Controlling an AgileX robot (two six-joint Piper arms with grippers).
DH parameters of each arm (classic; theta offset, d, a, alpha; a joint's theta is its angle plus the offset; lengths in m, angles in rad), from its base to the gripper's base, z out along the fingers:
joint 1: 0 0.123 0 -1.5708
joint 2: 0.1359 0 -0.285 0
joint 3: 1.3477 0 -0.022 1.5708
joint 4: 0 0.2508 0 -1.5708
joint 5: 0 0 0.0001 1.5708
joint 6: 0 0.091 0 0
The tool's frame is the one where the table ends.
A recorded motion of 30 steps. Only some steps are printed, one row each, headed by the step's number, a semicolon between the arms.
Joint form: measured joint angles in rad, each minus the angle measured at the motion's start. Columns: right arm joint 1, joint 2, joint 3, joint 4, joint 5, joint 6; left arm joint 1, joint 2, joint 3, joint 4, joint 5, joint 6.
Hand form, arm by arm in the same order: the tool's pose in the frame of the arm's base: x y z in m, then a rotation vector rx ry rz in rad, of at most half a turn. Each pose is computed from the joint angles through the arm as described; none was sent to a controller.
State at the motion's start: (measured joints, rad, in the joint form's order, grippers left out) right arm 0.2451 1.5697 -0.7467 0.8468 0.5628 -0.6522; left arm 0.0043 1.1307 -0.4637 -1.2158 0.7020 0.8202
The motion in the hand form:
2: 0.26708 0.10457 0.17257 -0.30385 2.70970 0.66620; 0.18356 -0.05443 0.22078 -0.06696 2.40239 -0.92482
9: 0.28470 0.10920 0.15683 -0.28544 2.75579 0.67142; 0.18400 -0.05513 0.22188 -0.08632 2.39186 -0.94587
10: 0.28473 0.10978 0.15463 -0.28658 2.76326 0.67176; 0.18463 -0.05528 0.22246 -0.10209 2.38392 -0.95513
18: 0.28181 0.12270 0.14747 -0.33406 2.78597 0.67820; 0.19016 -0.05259 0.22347 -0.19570 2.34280 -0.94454
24: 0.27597 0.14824 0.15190 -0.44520 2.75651 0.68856; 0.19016 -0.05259 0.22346 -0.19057 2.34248 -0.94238
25: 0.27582 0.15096 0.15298 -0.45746 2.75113 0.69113; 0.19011 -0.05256 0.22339 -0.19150 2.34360 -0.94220
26: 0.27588 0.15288 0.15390 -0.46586 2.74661 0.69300; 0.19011 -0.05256 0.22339 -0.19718 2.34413 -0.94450
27: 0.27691 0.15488 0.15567 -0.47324 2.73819 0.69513; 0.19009 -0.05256 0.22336 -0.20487 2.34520 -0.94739
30: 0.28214 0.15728 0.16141 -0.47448 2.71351 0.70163; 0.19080 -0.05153 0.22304 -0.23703 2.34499 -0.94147
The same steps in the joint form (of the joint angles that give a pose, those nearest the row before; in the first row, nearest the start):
2: 0.0000 0.0477 -0.0342 0.0000 0.0034 0.0019; 0.0000 0.0000 0.0000 0.0000 0.0008 0.0000
9: 0.0000 0.1483 -0.0949 0.0000 0.0072 0.0111; 0.0000 0.0000 0.0000 -0.0224 0.0047 0.0000
10: 0.0018 0.1556 -0.0949 0.0000 0.0072 0.0111; 0.0000 0.0005 0.0000 -0.0374 0.0027 0.0000
18: 0.0464 0.1824 -0.0994 0.0000 0.0016 0.0173; 0.0000 0.0058 0.0000 -0.0987 -0.0512 0.0000
24: 0.1339 0.1824 -0.1196 0.0000 -0.0145 0.0231; 0.0000 0.0058 0.0000 -0.0984 -0.0512 0.0041
25: 0.1422 0.1824 -0.1244 0.0000 -0.0145 0.0231; 0.0000 0.0058 0.0000 -0.0967 -0.0512 0.0019
26: 0.1478 0.1824 -0.1285 0.0000 -0.0145 0.0231; 0.0000 0.0058 0.0000 -0.0967 -0.0511 -0.0028
27: 0.1524 0.1824 -0.1364 0.0000 -0.0145 0.0231; 0.0000 0.0058 0.0000 -0.0961 -0.0512 -0.0098
30: 0.1524 0.1824 -0.1612 0.0023 -0.0126 0.0231; 0.0000 0.0058 0.0000 -0.0937 -0.0652 -0.0318

